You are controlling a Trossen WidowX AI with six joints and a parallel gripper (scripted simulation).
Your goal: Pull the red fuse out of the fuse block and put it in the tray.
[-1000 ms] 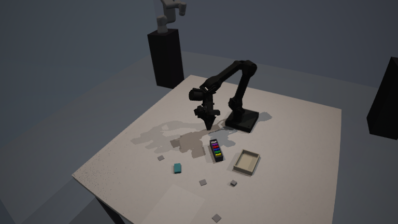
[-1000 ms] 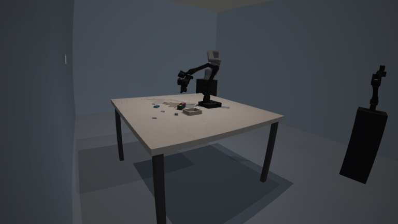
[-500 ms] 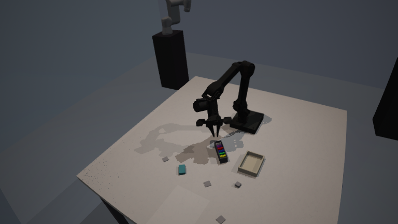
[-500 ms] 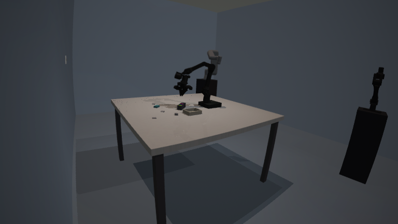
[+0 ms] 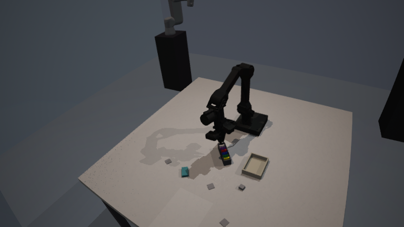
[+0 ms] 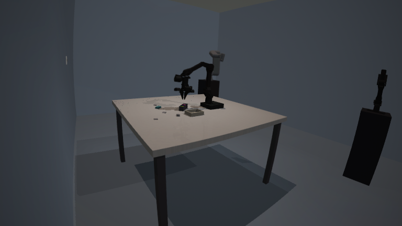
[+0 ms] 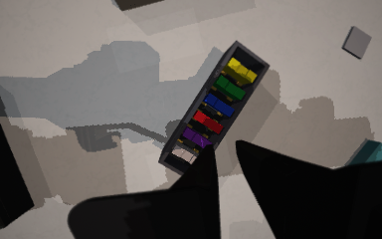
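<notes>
The red fuse is 1 cm to the left of my gripper tip and 6 cm below it. From my gripper tip the other things lie so: white fuse: 3 cm behind, 1 cm to the right, 6 cm below; blue fuse: 2 cm ahead, 2 cm to the left, 6 cm below; purple fuse: 1 cm behind, 6 cm below.
</notes>
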